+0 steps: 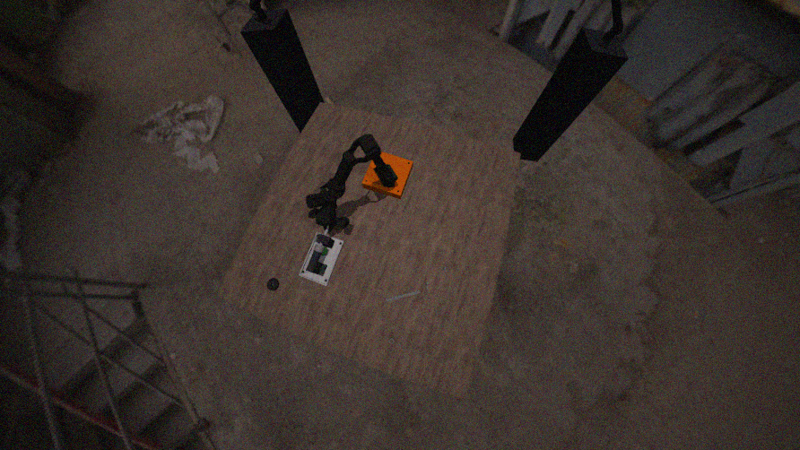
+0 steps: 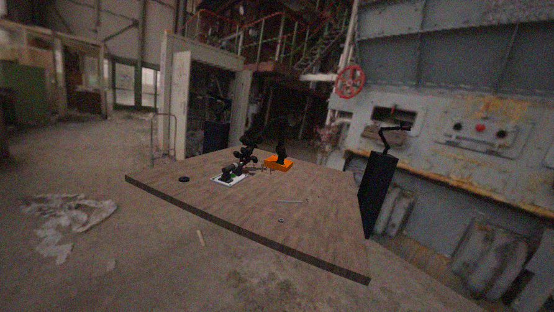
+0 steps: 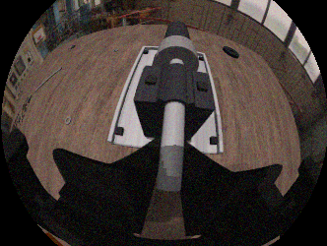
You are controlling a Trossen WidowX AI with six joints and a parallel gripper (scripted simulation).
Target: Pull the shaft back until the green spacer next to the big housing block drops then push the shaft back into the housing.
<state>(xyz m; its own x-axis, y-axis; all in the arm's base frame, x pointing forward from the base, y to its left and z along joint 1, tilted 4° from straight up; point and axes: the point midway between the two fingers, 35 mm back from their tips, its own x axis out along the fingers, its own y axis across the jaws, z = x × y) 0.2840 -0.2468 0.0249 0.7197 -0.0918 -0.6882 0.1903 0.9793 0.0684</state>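
My gripper tip is 50 mm short of the shaft, 20 mm below it and 10 mm to the left of it. From my gripper tip the other things lie so: spacer: 80 mm ahead, 40 mm below, 20 mm to the right; then nut: 440 mm ahead, 360 mm to the left, 50 mm below; then black disc: 280 mm ahead, 250 mm to the right, 50 mm below.
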